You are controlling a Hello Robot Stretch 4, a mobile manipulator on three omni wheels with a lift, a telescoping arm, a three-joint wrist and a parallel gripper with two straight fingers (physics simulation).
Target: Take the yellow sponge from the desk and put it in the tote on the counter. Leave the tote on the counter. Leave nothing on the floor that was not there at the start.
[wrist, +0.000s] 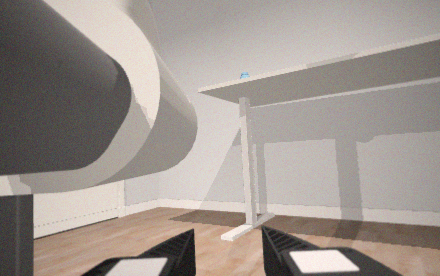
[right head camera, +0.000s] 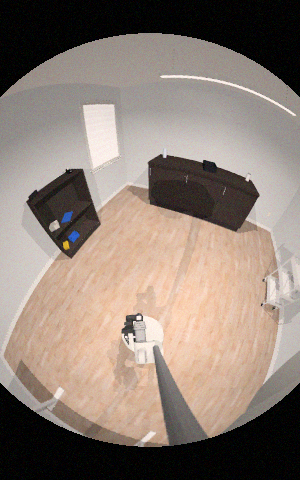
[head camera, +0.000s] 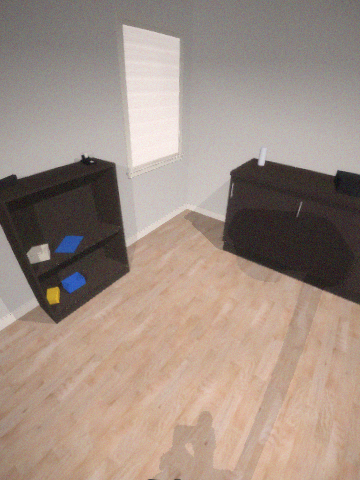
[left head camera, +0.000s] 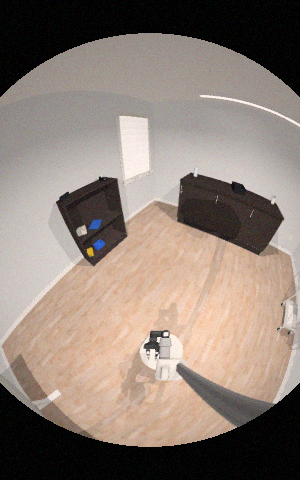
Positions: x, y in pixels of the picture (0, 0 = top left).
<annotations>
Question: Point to a dark counter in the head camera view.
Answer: At 289, 219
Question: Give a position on a dark bookshelf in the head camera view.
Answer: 50, 205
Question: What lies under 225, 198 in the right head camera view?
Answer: A dark counter.
</annotations>
